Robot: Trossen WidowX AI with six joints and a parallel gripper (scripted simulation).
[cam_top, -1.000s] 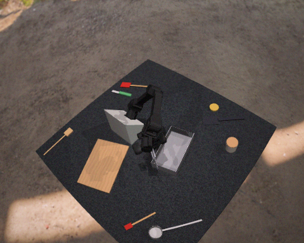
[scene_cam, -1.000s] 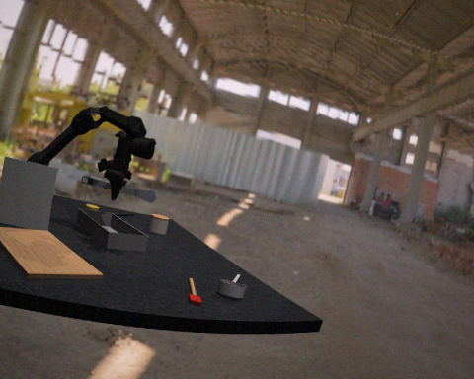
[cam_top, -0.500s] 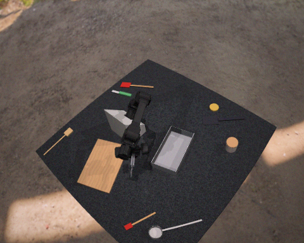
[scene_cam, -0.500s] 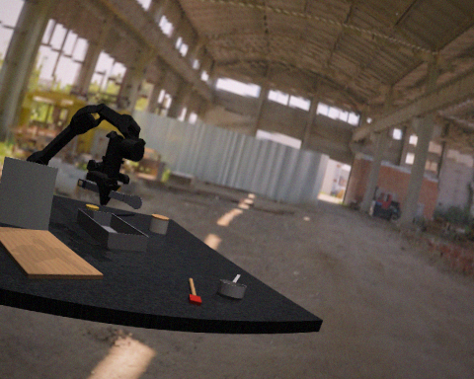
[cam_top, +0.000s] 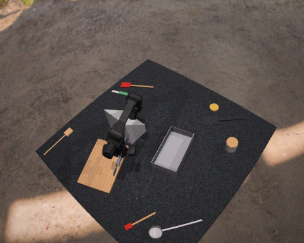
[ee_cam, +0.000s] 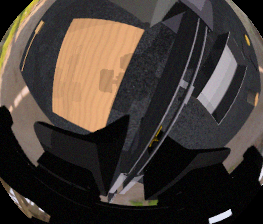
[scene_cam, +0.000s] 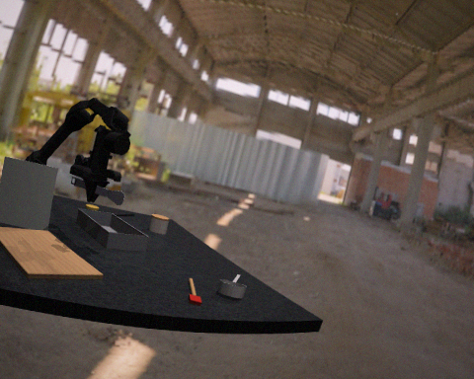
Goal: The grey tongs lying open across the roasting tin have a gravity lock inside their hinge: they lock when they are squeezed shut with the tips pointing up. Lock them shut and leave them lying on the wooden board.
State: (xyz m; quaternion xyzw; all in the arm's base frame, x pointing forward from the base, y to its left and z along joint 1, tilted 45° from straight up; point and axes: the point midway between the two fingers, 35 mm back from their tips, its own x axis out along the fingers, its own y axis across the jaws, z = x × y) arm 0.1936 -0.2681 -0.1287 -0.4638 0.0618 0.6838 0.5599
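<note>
Now: gripper tip 15 cm past the wooden board, 7 cm to the left of it and 16 cm above it. Also, from my gripper tip: green-handled tool: 51 cm behind, 48 cm to the left, 16 cm below; grey roasting tin: 16 cm ahead, 28 cm to the left, 13 cm below; thin grey arm: 1 cm ahead, 2 cm to the right, 4 cm above.
</note>
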